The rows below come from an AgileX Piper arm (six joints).
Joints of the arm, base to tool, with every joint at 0 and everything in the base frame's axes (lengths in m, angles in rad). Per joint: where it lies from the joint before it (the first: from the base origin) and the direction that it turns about. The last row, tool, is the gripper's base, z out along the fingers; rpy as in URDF.
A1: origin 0 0 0.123 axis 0 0 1
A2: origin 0 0 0 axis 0 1 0
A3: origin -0.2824 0 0.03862 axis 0 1 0
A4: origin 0.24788 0 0.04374 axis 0.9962 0 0.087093
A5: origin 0 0 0 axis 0 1 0
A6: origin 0.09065 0 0.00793 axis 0.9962 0 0.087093
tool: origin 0 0 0 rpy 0 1.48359 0
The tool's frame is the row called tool.
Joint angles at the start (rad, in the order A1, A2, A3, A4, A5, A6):
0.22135 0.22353 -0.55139 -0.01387 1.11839 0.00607
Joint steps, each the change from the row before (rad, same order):
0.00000 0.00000 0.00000 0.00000 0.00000 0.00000
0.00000 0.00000 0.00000 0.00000 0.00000 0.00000
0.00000 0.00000 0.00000 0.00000 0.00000 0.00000
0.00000 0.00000 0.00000 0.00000 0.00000 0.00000
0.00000 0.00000 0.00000 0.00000 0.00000 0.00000
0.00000 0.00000 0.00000 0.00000 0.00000 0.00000
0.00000 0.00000 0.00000 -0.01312 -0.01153 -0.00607
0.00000 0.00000 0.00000 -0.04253 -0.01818 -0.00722
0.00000 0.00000 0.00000 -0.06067 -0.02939 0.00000
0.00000 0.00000 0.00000 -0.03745 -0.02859 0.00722
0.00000 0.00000 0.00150 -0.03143 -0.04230 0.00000
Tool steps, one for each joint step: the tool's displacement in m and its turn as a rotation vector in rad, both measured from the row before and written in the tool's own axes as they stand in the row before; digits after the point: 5 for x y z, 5 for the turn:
0.00000 0.00000 0.00000 0.00000 0.00000 0.00000
0.00000 0.00000 0.00000 0.00000 0.00000 0.00000
0.00000 0.00000 0.00000 0.00000 0.00000 0.00000
0.00000 0.00000 0.00000 0.00000 0.00000 0.00000
0.00000 0.00000 0.00000 0.00000 0.00000 0.00000
0.00000 0.00000 0.00000 0.00000 0.00000 0.00000
-0.00106 -0.00106 -0.00001 0.01173 -0.01157 -0.01187
-0.00169 -0.00343 -0.00008 0.03793 -0.01804 -0.02660
-0.00271 -0.00483 -0.00017 0.05355 -0.02900 -0.02892
-0.00261 -0.00294 -0.00009 0.03250 -0.02847 -0.01158
-0.00357 -0.00231 0.00023 0.02646 -0.04082 -0.01696

